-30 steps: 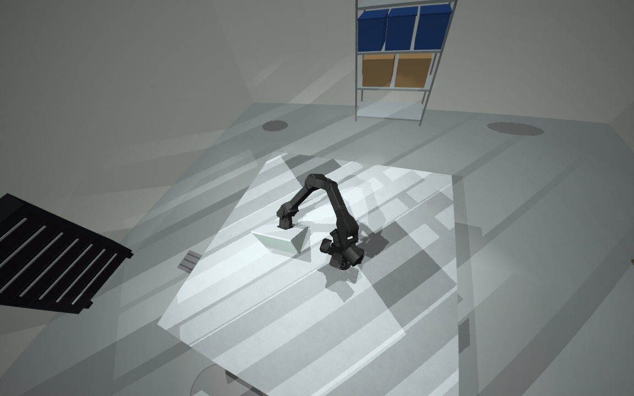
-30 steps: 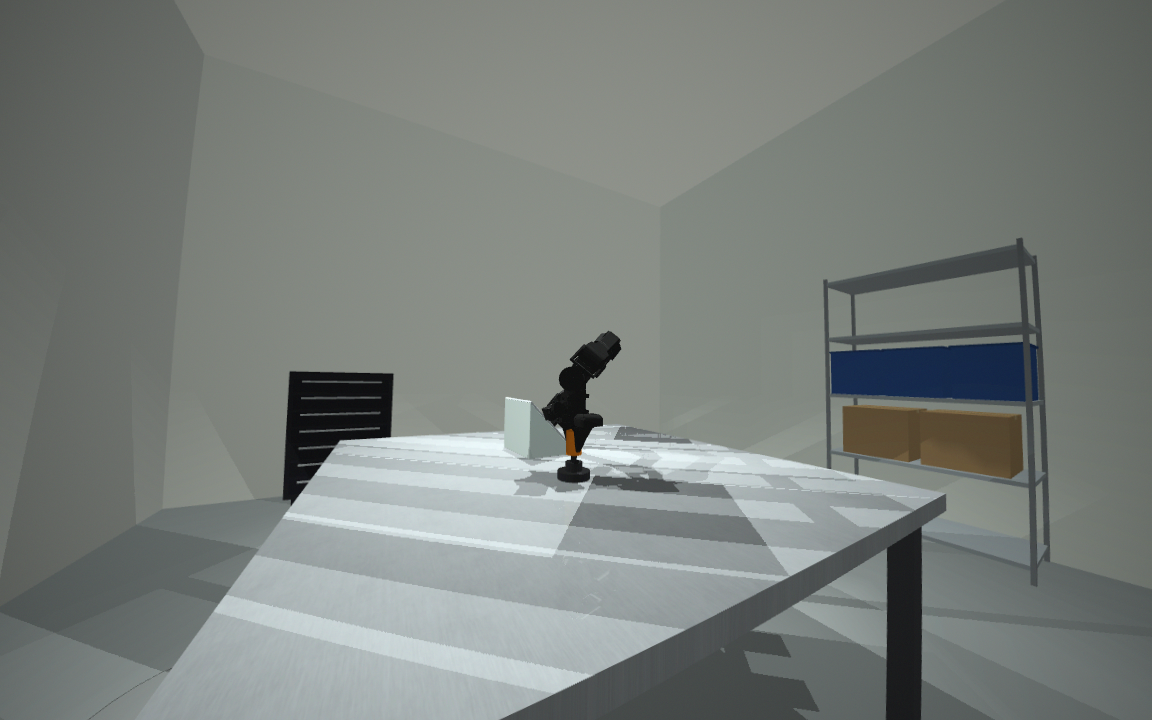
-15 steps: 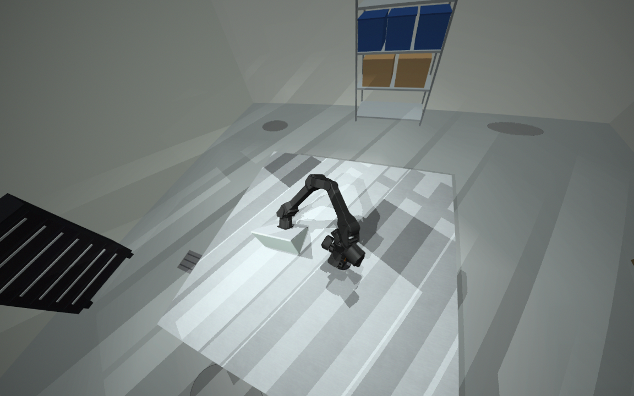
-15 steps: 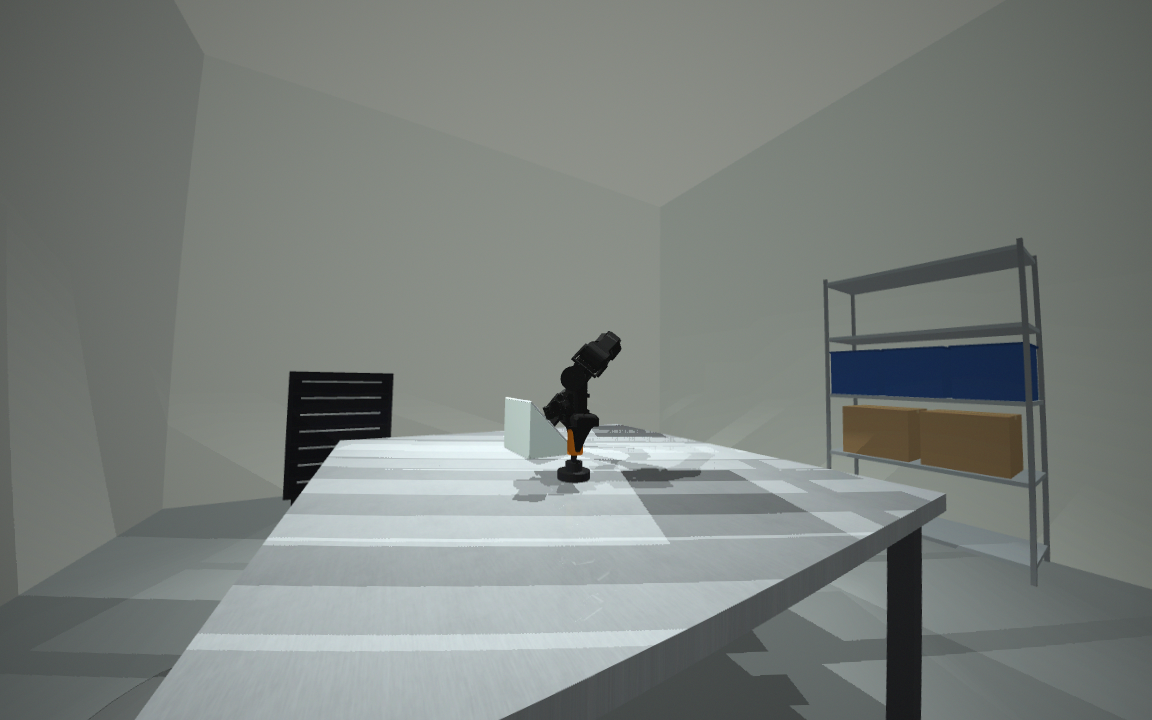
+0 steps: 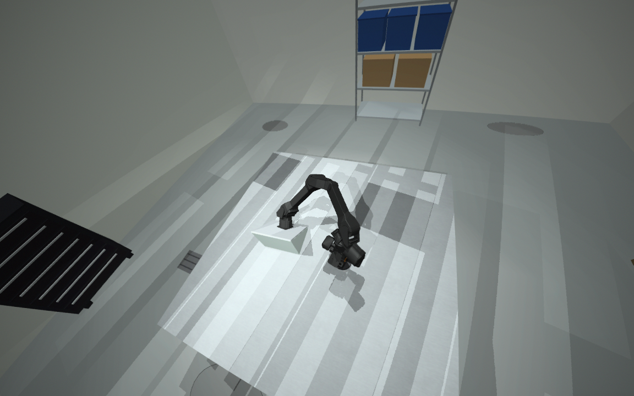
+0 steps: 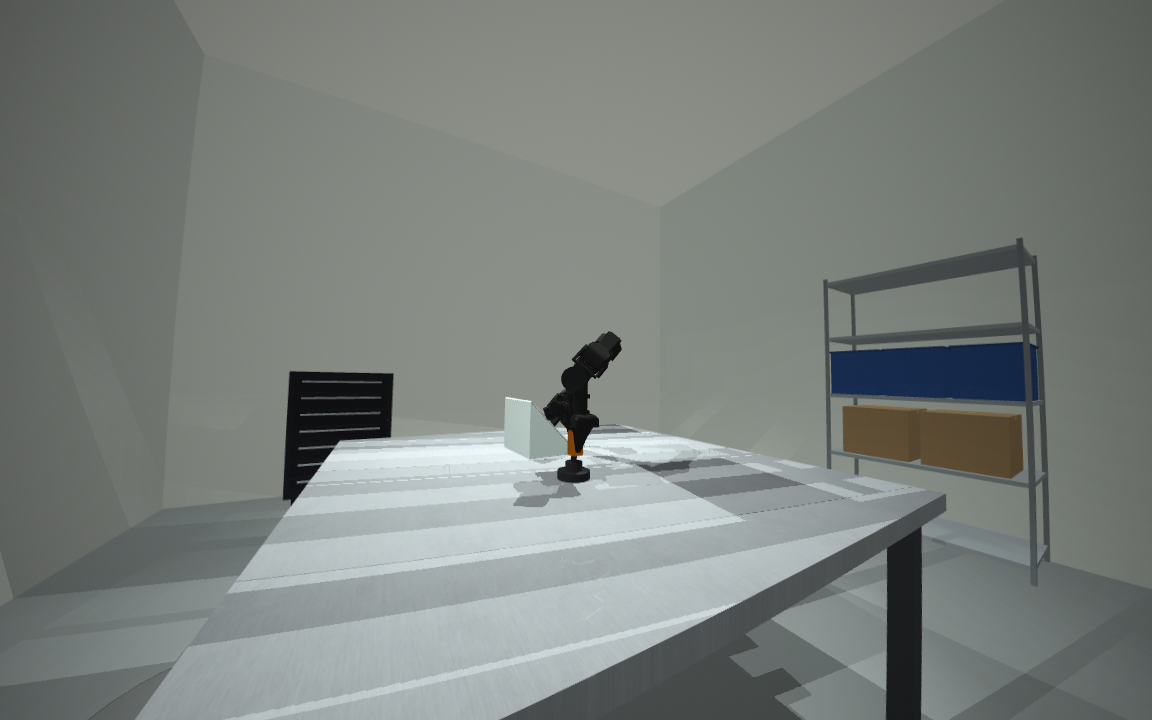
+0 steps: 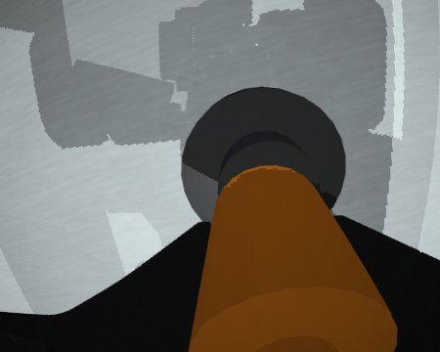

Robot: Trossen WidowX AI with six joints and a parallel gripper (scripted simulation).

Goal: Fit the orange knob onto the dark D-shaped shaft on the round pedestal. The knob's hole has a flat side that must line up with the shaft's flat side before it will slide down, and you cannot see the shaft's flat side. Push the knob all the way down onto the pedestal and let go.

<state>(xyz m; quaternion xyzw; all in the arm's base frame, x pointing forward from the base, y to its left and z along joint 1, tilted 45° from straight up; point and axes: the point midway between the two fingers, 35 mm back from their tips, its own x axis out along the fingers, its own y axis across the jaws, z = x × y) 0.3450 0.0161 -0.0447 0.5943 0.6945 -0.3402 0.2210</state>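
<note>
Now: gripper tip 2 cm below the orange knob. Also, from my gripper tip: dark round pedestal: 4 cm below.
</note>
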